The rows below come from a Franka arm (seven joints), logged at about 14 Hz.
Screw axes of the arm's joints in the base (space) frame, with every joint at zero. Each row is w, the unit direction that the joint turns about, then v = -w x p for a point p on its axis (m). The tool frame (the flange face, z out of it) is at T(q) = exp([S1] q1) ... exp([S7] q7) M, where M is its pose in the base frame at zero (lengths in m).
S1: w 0 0 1 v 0 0 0
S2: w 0 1 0 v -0.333 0 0
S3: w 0 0 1 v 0 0 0
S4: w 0 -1 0 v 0.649 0 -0.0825
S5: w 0 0 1 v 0 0 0
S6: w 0 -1 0 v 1.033 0 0
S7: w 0 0 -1 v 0 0.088 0
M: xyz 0.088 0 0.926 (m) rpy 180 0 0 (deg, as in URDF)
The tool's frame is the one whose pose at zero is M.
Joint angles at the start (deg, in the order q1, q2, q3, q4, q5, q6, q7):
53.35 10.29 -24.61 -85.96 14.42 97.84 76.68
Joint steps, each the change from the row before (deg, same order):
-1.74 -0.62 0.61 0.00 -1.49 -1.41 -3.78
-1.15 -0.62 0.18 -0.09 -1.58 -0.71 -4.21
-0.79 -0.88 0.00 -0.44 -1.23 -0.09 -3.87
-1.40 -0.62 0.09 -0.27 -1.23 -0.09 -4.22
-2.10 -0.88 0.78 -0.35 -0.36 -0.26 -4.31
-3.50 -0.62 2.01 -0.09 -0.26 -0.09 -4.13
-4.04 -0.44 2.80 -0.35 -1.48 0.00 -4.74
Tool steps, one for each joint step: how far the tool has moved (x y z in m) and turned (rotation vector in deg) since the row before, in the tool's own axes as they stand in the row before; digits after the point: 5 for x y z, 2 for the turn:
0.01371 0.00691 -0.00608 -0.99 0.93 -2.91
0.01186 0.00667 -0.00606 -0.54 1.20 -3.47
0.00945 0.00734 -0.00631 -0.01 0.96 -3.22
0.01414 0.00892 -0.00548 -0.15 1.05 -3.05
0.01220 0.01080 -0.00662 0.27 0.12 -3.04
0.01362 0.01114 -0.00626 0.45 0.17 -2.68
0.01298 0.01166 -0.00220 -0.65 0.91 -3.59

